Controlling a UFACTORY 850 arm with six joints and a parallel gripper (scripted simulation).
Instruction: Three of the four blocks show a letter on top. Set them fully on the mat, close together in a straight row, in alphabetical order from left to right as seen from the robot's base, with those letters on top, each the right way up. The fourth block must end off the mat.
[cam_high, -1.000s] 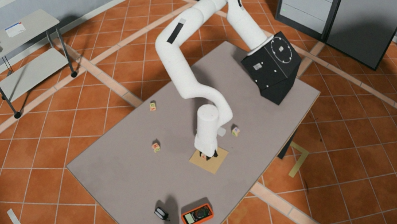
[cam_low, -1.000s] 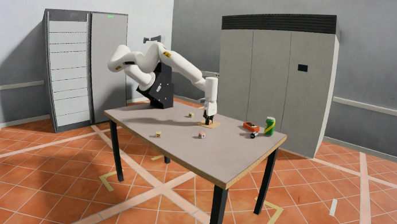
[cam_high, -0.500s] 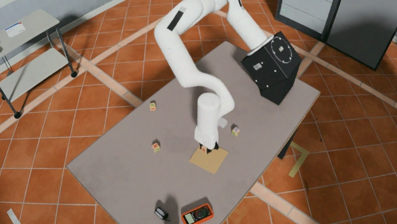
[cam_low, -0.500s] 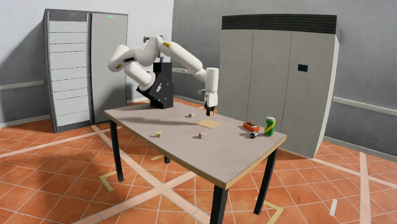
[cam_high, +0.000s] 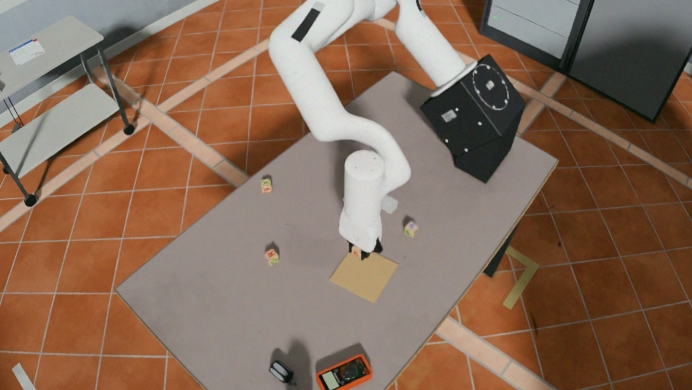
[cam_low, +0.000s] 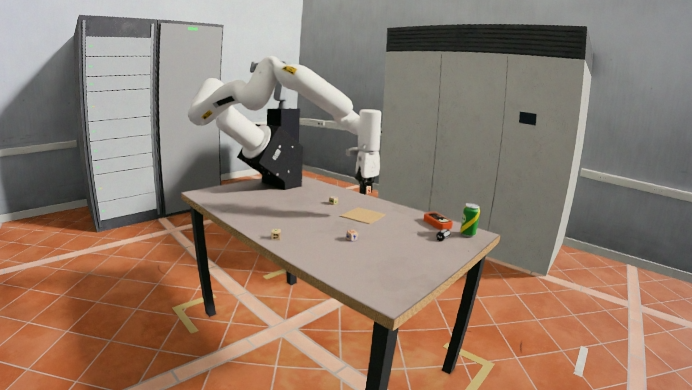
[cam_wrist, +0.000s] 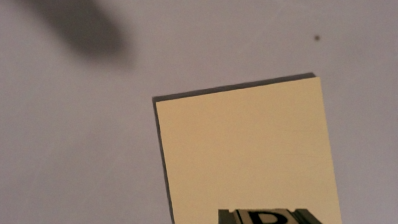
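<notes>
The tan mat is 12 cm below my hand, 1 cm to the left of it and 1 cm behind it. The rest, counted from my hand: green can 41 cm ahead, 14 cm to the left, 6 cm below; then orange multimeter 27 cm ahead, 16 cm to the left, 11 cm below; then small black device 35 cm ahead, 11 cm below, 4 cm to the left.
</notes>
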